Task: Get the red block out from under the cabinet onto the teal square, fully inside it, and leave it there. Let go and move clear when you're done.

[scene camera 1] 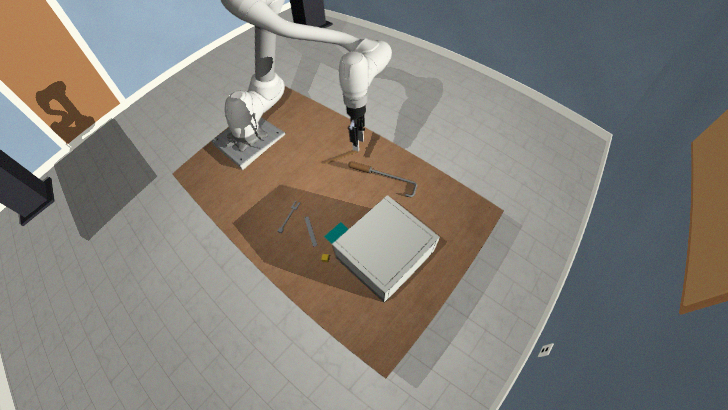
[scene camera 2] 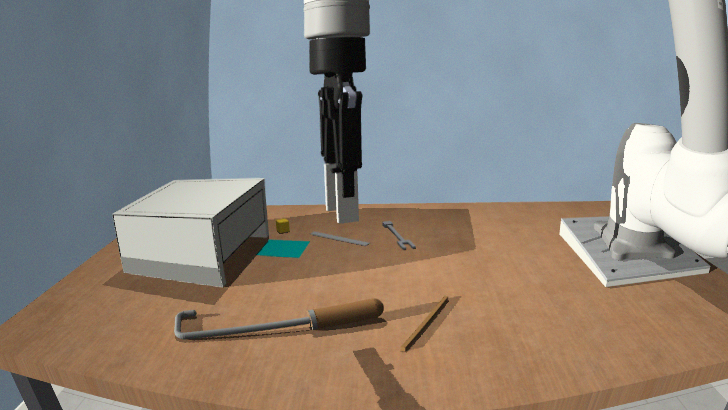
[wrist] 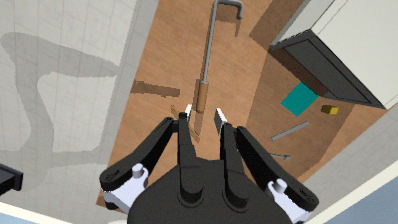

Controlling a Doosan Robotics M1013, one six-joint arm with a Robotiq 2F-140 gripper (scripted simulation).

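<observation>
A teal square is visible, as is my gripper. The gripper is also visible in the wrist view.
</observation>
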